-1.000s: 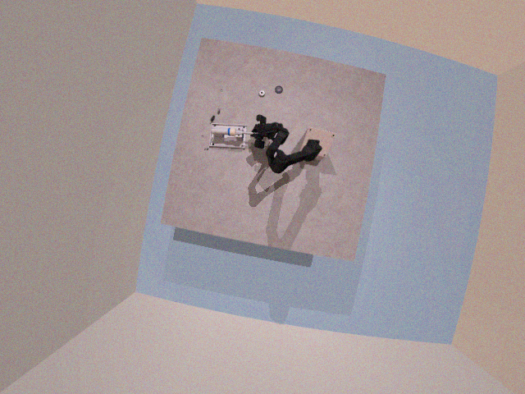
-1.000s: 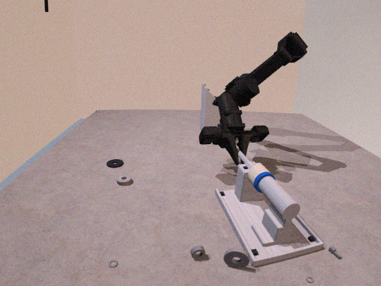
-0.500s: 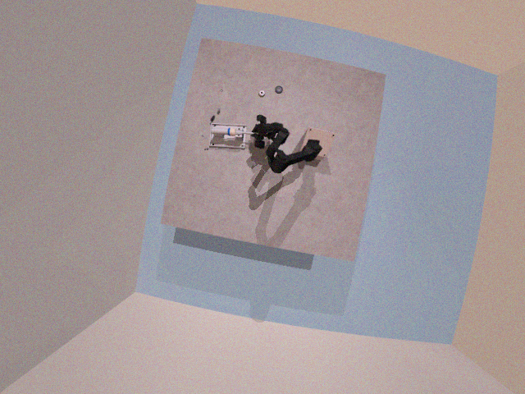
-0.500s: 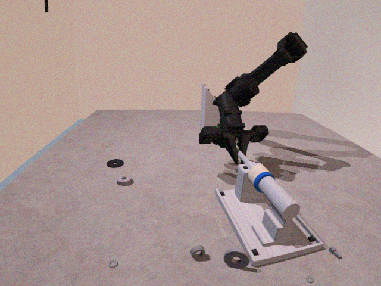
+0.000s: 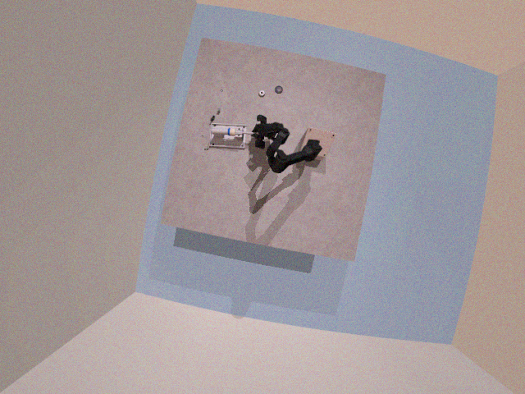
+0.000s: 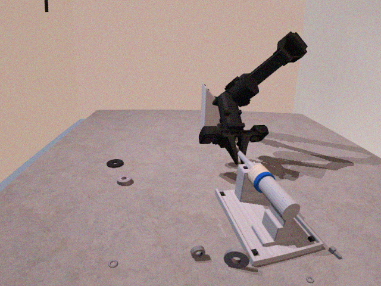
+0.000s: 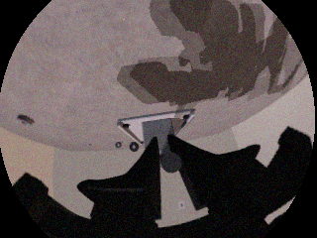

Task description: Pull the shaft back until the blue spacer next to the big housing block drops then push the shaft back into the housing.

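Right now the thin shaft is 5 cm ahead of my gripper tip and 2 cm above it. Also, from my gripper tip: grey ring (30 cm to the right, 5 cm below, 3 cm behind); then bolt (28 cm ahead, 11 cm to the left, 5 cm below); then cream spacer (11 cm ahead, 2 cm above, 1 cm to the left).
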